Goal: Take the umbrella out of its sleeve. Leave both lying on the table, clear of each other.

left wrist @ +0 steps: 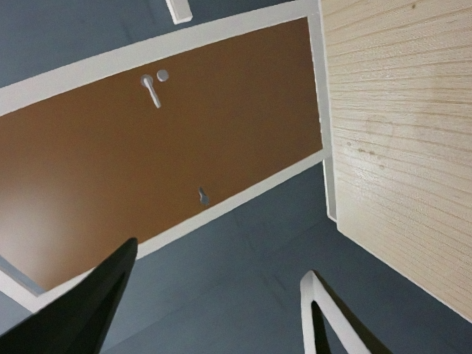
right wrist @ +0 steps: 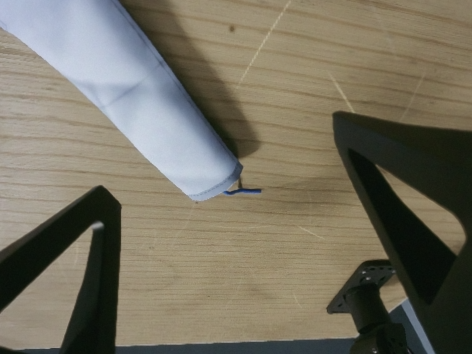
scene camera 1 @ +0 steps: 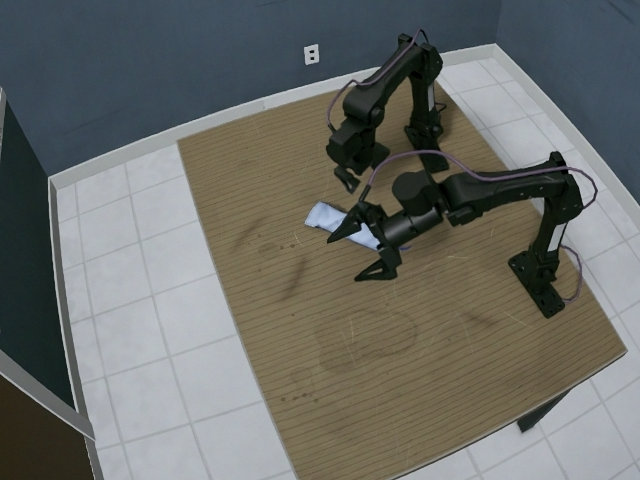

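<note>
A light blue sleeve (scene camera 1: 324, 214) (right wrist: 150, 110) lies on the table, partly hidden behind the left gripper in scene camera 1. A short dark blue strap (scene camera 1: 406, 248) (right wrist: 248, 191) sticks out of its end; the rest of the umbrella is hidden. My right gripper (scene camera 1: 362, 179) (right wrist: 214, 163) is open and empty, above the table, with the sleeve's strap end below and between its fingers in the right wrist view. My left gripper (scene camera 1: 342, 260) (left wrist: 227, 261) is open and empty, raised above the table and in front of the sleeve in scene camera 1. The sleeve does not show in the left wrist view.
The wooden table (scene camera 1: 361, 403) (left wrist: 400, 200) (right wrist: 250, 280) carries both arm bases; the left arm's base (scene camera 1: 537, 284) (right wrist: 367, 280) stands at the right of scene camera 1. The left wrist view is tilted towards a brown door (left wrist: 225, 125) and a blue wall beyond the table's edge.
</note>
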